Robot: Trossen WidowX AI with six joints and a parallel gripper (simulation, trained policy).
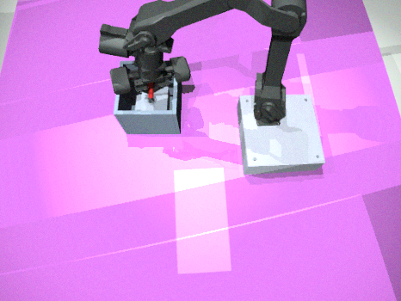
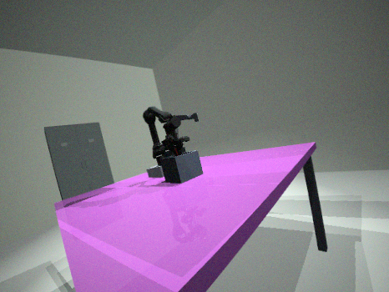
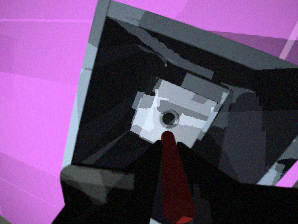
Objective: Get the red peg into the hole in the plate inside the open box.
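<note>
The red peg lies 2 cm above my gripper tip. From my gripper tip the other things lie so: plate (7 cm below, 1 cm to the right, 1 cm ahead).
</note>
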